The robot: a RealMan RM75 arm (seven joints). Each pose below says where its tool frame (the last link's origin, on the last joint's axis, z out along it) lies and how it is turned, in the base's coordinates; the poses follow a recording.
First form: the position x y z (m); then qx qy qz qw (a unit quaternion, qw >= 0).
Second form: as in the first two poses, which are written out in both.
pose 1, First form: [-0.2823 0.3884 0.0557 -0.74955 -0.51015 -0.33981 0.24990]
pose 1, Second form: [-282.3 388.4 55.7 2.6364 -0.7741 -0.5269 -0.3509]
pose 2, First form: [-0.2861 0.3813 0.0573 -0.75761 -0.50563 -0.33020 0.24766]
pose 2, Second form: [-286.1 381.3 57.3 2.6411 -0.7820 -0.5219 -0.3408]
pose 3, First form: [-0.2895 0.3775 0.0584 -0.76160 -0.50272 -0.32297 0.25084]
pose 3, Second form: [-289.5 377.5 58.4 2.6345 -0.7868 -0.5193 -0.3336]
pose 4, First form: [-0.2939 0.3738 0.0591 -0.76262 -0.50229 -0.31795 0.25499]
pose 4, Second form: [-293.9 373.8 59.1 2.6259 -0.7887 -0.5195 -0.3288]
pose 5, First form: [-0.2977 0.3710 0.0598 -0.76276 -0.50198 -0.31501 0.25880]
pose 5, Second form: [-297.7 371.0 59.8 2.6180 -0.7897 -0.5197 -0.3261]
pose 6, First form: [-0.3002 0.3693 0.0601 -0.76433 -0.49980 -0.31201 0.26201]
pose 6, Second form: [-300.2 369.3 60.1 2.6114 -0.7920 -0.5179 -0.3233]
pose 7, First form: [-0.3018 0.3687 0.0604 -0.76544 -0.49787 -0.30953 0.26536]
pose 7, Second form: [-301.8 368.7 60.4 2.6044 -0.7939 -0.5164 -0.3210]
